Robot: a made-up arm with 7 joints. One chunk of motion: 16 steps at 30 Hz.
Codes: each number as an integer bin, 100 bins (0 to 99) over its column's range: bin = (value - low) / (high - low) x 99, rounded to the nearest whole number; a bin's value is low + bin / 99 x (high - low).
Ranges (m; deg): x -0.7..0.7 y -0.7..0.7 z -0.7..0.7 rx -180..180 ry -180..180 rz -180..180
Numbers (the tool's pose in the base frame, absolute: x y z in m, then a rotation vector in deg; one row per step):
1: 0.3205 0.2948 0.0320 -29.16 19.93 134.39
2: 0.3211 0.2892 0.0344 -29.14 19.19 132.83
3: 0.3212 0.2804 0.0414 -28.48 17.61 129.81
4: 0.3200 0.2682 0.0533 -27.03 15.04 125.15
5: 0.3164 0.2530 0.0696 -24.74 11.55 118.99
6: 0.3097 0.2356 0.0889 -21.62 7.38 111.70
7: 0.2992 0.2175 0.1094 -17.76 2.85 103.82
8: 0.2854 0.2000 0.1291 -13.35 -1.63 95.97
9: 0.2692 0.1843 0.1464 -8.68 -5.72 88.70
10: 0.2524 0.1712 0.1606 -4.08 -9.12 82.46
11: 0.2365 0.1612 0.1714 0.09 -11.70 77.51
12: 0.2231 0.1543 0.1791 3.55 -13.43 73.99
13: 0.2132 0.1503 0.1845 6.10 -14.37 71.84
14: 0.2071 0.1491 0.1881 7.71 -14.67 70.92
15: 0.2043 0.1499 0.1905 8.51 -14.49 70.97
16: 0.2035 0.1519 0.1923 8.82 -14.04 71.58
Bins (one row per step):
1: 72 70 52 41 55 86
2: 72 70 52 41 55 86
3: 72 69 52 42 54 85
4: 72 68 53 42 54 84
5: 72 67 54 43 53 82
6: 71 66 56 44 52 80
7: 71 65 57 45 50 78
8: 70 64 59 46 49 76
9: 69 63 60 47 48 74
10: 67 62 61 48 47 72
11: 66 61 62 50 46 71
12: 65 60 62 50 46 70
13: 65 60 63 51 46 69
14: 64 60 63 52 45 69
15: 64 60 63 52 46 69
16: 64 60 63 52 46 69

